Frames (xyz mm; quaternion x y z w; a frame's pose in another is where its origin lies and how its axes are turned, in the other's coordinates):
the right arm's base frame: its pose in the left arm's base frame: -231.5 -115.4 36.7 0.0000 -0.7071 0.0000 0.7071
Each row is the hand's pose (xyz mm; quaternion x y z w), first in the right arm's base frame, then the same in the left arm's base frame.
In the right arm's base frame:
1: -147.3 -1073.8 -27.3 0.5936 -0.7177 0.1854 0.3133
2: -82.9 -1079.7 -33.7 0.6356 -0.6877 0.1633 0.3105
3: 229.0 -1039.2 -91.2 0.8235 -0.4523 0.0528 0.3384
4: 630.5 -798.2 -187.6 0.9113 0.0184 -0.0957 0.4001
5: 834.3 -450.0 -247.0 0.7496 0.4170 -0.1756 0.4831
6: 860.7 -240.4 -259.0 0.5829 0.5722 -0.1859 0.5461
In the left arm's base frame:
1: -204.2 -1189.2 -110.6 -0.2886 0.7290 -0.5508 0.2860
2: -197.8 -1195.1 -46.2 -0.3340 0.7058 -0.5649 0.2667
3: -140.3 -1154.6 265.7 -0.5450 0.5591 -0.6196 0.0805
4: -43.9 -913.6 667.2 0.7120 -0.2699 0.5767 0.2959
5: 15.5 -565.4 871.0 0.6542 -0.0467 0.4059 0.6365
6: 27.5 -355.8 897.4 0.5436 0.0185 0.2807 0.7908

